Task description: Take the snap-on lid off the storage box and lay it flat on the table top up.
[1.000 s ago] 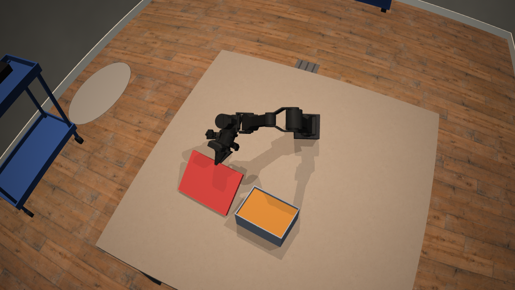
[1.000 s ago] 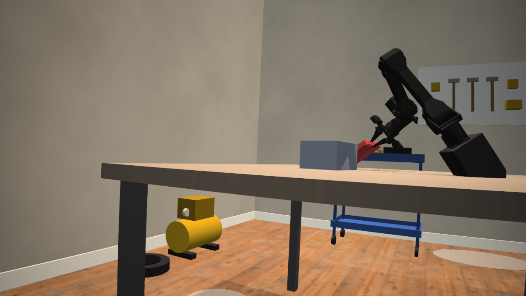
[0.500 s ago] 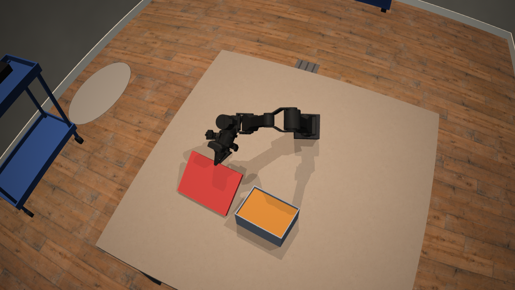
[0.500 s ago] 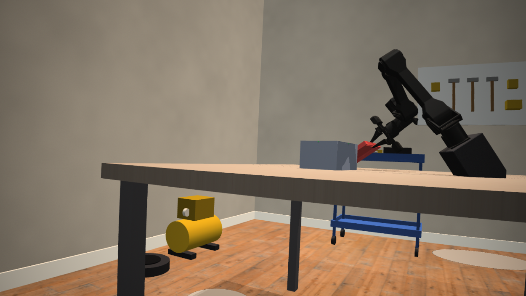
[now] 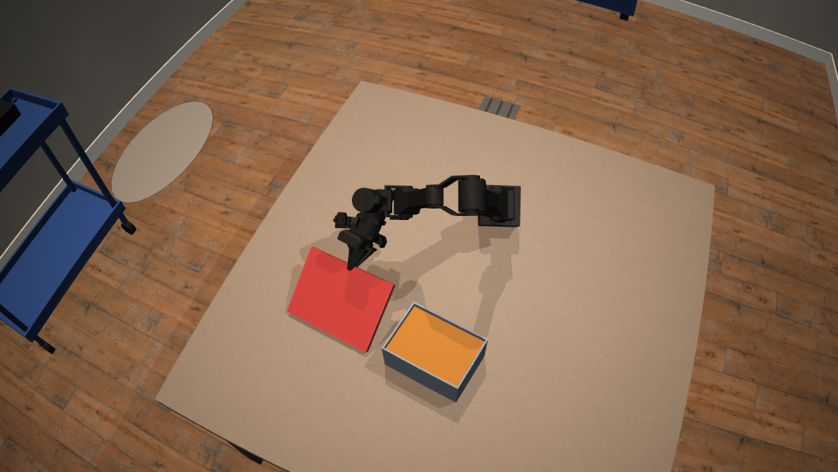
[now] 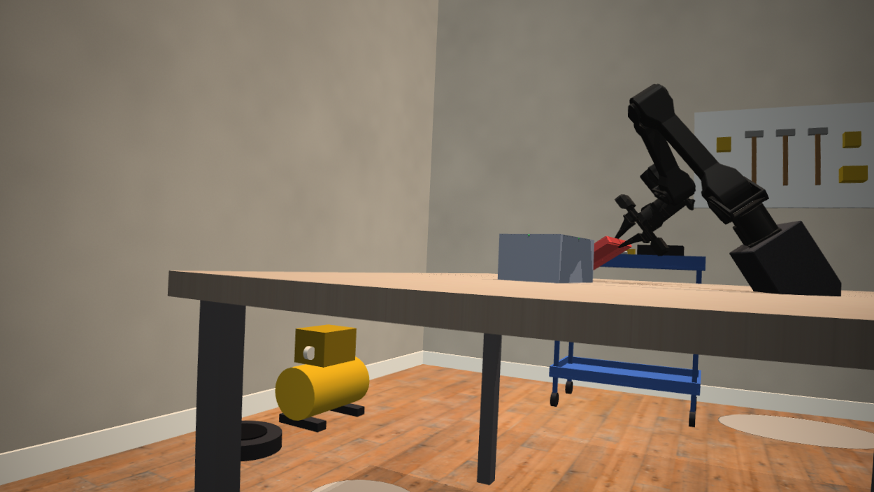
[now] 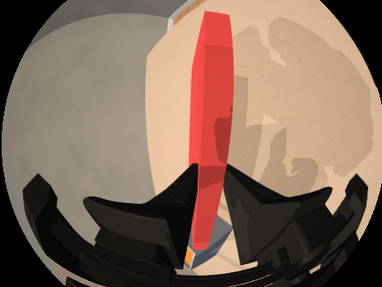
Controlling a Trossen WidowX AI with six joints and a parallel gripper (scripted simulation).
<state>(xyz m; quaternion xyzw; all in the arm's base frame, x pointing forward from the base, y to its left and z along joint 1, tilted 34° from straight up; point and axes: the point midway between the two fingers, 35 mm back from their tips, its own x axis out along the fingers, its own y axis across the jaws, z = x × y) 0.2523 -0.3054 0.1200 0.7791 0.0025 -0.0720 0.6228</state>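
The red lid is 100 mm ahead of my hand, 10 mm to the right of it and 60 mm below it. Round my hand: storage box: 130 mm ahead, 270 mm to the left, 70 mm below.
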